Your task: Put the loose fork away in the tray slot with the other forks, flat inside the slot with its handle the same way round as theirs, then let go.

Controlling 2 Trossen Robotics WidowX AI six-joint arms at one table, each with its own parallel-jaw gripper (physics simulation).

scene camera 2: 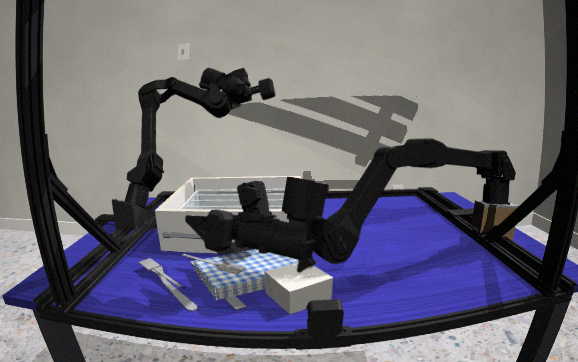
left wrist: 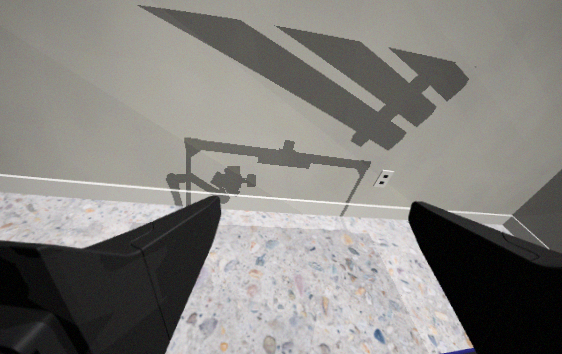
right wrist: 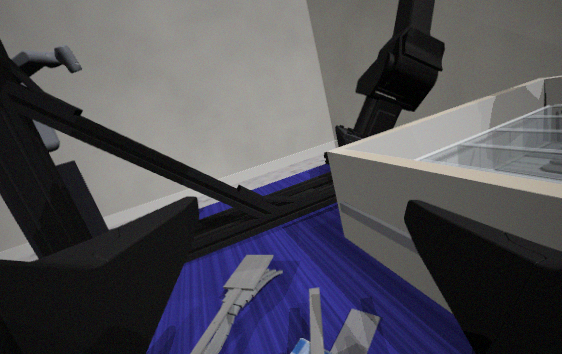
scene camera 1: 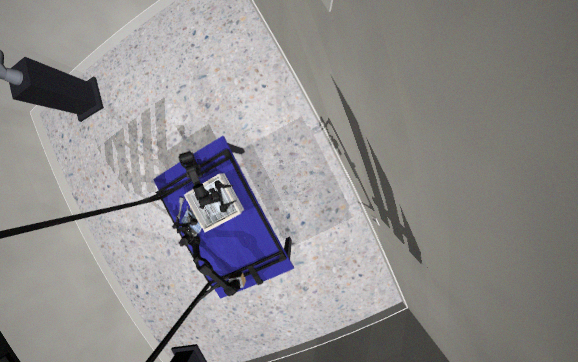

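My left gripper point(scene camera 1: 232, 194) point(left wrist: 314, 208) is open and empty, high above the table and facing the far wall. My right gripper point(right wrist: 303, 208) is open and empty, low over the cutlery, facing the picture's left side in scene camera 2. A pale utensil with slender tines point(right wrist: 271, 276), seemingly the loose fork, lies partly under a flat-headed utensil point(scene camera 2: 172, 292) point(right wrist: 249, 271) on the blue table. A clear divided tray point(scene camera 2: 225, 200) point(right wrist: 480, 155) sits inside a white box point(scene camera 2: 172, 230) point(right wrist: 367, 180). The forks in its slots cannot be made out.
A blue checked cloth point(scene camera 2: 225, 275) point(right wrist: 301, 346) lies before the box, with a thin utensil point(scene camera 2: 231, 268) on it. A white block point(scene camera 2: 300, 289) stands beside the cloth. A brown box point(scene camera 2: 492, 217) stands by the right arm's base. Black frame rails edge the table.
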